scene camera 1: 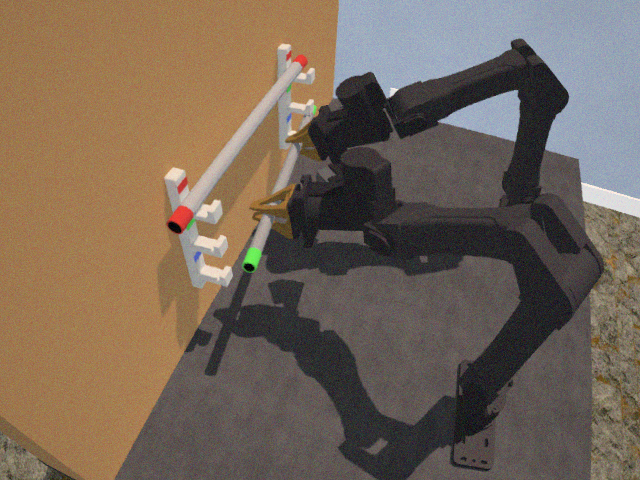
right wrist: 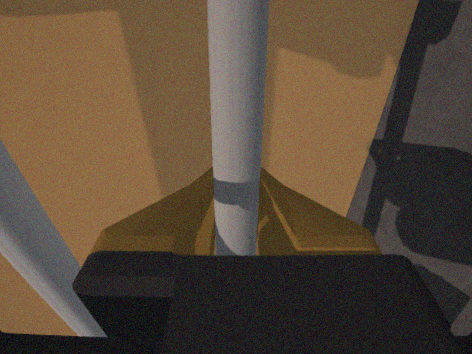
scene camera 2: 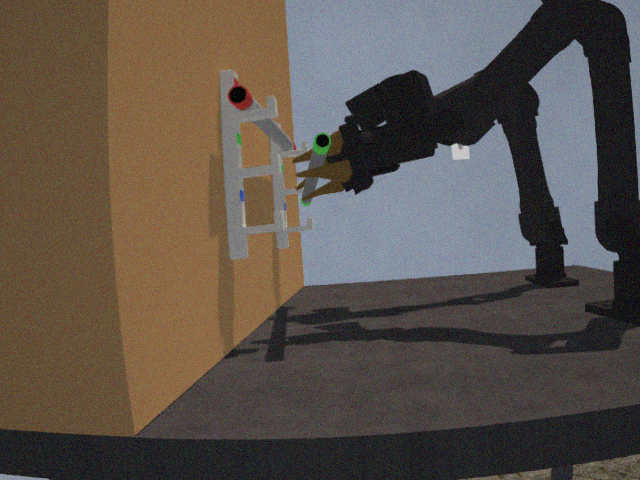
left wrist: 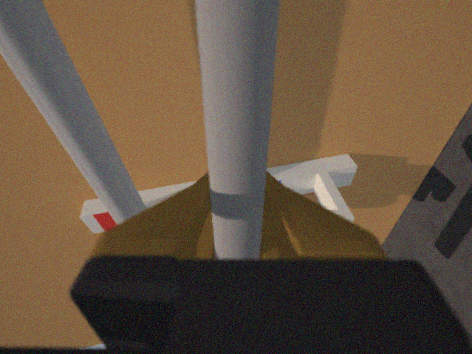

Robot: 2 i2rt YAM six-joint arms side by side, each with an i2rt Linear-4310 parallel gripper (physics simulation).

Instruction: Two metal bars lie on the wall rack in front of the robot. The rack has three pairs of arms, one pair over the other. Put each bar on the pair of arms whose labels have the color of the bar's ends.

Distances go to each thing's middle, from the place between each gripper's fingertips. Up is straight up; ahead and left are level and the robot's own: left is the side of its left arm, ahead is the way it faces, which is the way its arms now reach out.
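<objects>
Green-ended bar (scene camera 1: 252, 258): 1 cm behind my left hand, 12 cm to the right of it and 1 cm below it. Red-ended bar (scene camera 1: 182, 216): 8 cm above my left hand, 5 cm ahead of it, 11 cm to the right of it. Relative to the blue-labelled arm (scene camera 2: 231, 118), my left gripper is 9 cm to the right of it and 4 cm short of it.
Blue-labelled arm: 300 mm to the left of my right hand, 10 mm ahead of it and 30 mm above it. Red-ended bar: 110 mm above my right hand, 100 mm to the left of it, 20 mm ahead of it. Relative to the green-ended bar, my right hand is 90 mm to the right of it, 40 mm past it and 20 mm below it.
</objects>
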